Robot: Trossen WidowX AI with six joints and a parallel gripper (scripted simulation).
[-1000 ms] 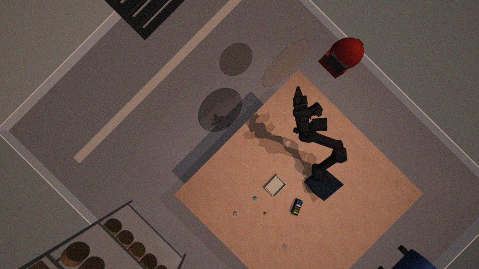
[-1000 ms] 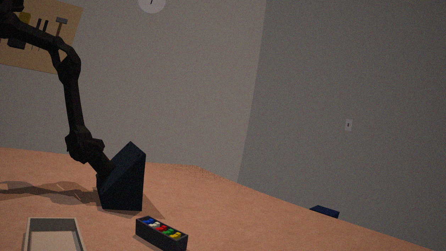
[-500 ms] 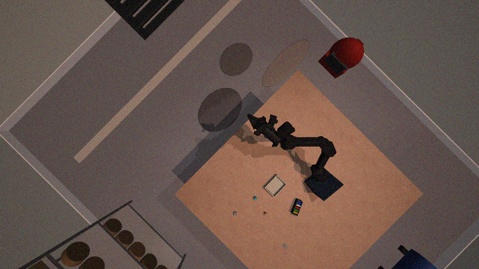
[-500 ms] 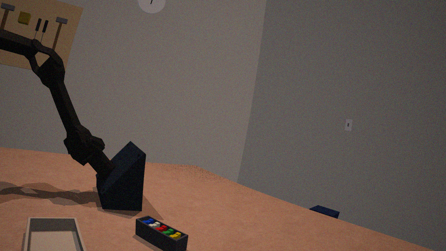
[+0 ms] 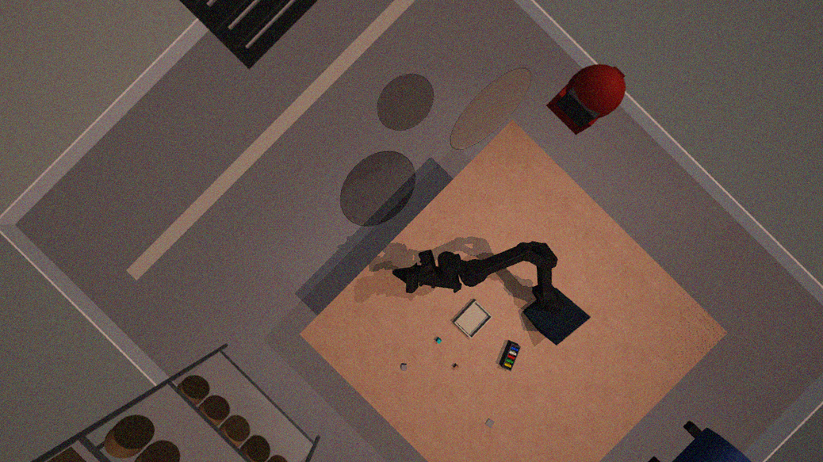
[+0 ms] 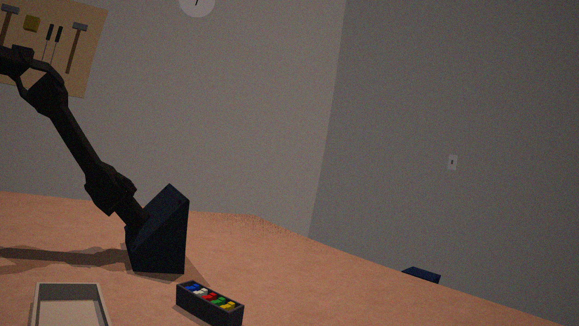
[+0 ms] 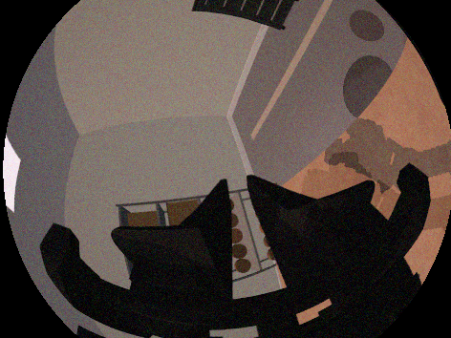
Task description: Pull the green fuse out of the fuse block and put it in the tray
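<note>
My gripper tip is now 620 mm to the right of the green fuse, 270 mm above it and 80 mm past it. From my gripper tip the other things lie so: tray (390 mm to the left, 300 mm below, 80 mm behind); red fuse (610 mm to the left, 270 mm below, 90 mm behind); yellow fuse (630 mm to the left, 270 mm below, 60 mm behind).
</note>
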